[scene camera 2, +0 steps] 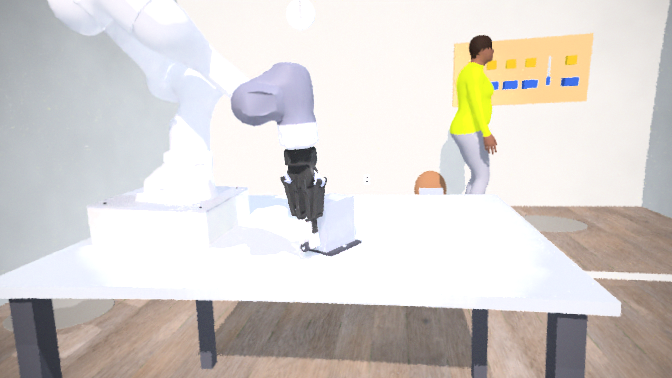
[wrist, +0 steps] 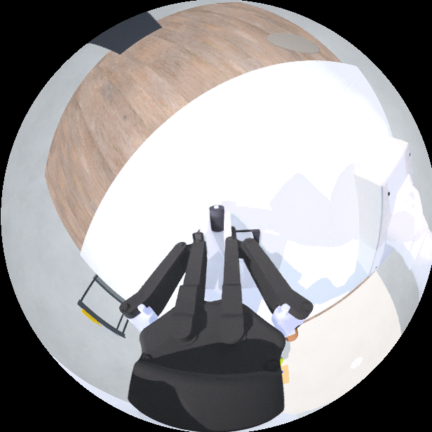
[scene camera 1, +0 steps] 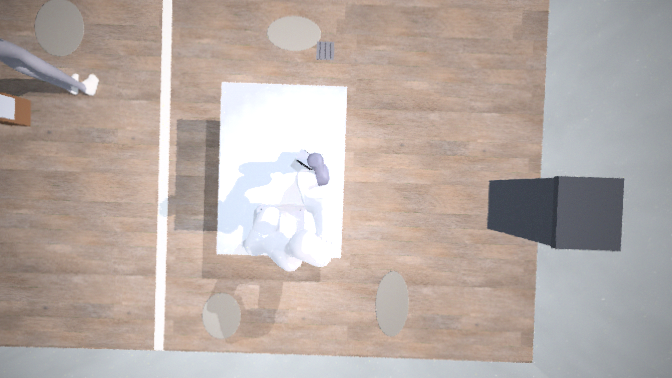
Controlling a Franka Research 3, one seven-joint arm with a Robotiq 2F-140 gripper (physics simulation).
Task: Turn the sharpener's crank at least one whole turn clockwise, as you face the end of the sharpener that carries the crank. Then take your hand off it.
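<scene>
The sharpener [scene camera 2: 337, 222] is a pale upright box on a thin dark base, standing on the white table. In the wrist view, part of its dark base [wrist: 256, 234] shows right of the fingertips; its body is largely hidden behind the fingers. The crank's dark round handle [scene camera 2: 305, 246] [wrist: 217, 218] is low, near the level of the base, at the sharpener's left in scene camera 2. My gripper [scene camera 2: 310, 243] [wrist: 217, 220] points down and is shut on this handle. The crank's pale arm cannot be made out clearly. In scene camera 1, my wrist hides the gripper.
The white table [scene camera 1: 280, 110] [scene camera 2: 425, 270] carries the arm's pale mounting block [scene camera 2: 150, 225], left of the sharpener in scene camera 2. A person [scene camera 2: 472, 100] stands beyond the table, near an orange wall board [scene camera 2: 575, 95]. A dark block [scene camera 1: 589, 212] stands right of the table in scene camera 1.
</scene>
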